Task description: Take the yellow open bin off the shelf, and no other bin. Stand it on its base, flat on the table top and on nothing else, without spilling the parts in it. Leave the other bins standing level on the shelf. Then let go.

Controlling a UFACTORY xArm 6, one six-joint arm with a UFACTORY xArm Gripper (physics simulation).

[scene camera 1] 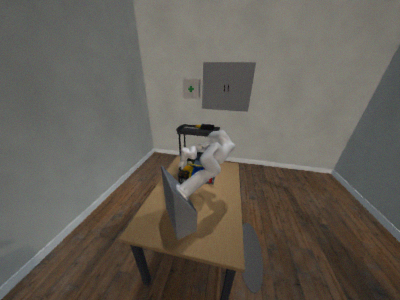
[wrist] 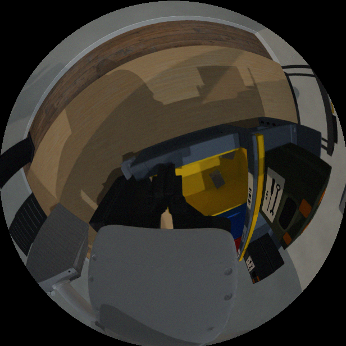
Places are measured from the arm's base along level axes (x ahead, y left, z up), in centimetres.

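Pixels of known places: gripper, fingertip midpoint: [scene camera 1: 181, 170]; arm's base, link origin: [scene camera 1: 181, 192].
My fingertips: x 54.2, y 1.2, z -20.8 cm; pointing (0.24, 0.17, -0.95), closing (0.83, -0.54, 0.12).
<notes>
Ahead of a thing's pixels: the offset from my fingertips to its middle. Level surfaces: height alone.
The yellow open bin @[dx +3.4, dy -6.1, dz -4.2 cm] [wrist: 227, 195] [scene camera 1: 188, 169] stands in the blue-grey shelf [wrist: 212, 145], with a small grey part showing inside it. My gripper [wrist: 168, 173] [scene camera 1: 183, 175] is shut with nothing between its fingers. Its dark fingers are at the bin's near left side in the wrist view and hide part of it; whether they touch it I cannot tell. A blue bin @[dx -0.1, dy -17.5, dz -4.2 cm] [wrist: 238, 219] [scene camera 1: 196, 171] is beside the yellow one, and part of a red bin [wrist: 238, 244] [scene camera 1: 211, 180] shows beyond. The table top @[dz -8.6 cm] [wrist: 150, 117] [scene camera 1: 220, 240] lies in front of the shelf.
A dark green case [wrist: 301, 175] with orange marks and a smaller black case [wrist: 270, 254] are on the shelf's far side in the wrist view. A grey slanted panel [scene camera 1: 176, 210] [wrist: 57, 242] stands by the arm's base. A black cart [scene camera 1: 199, 132] stands behind the table.
</notes>
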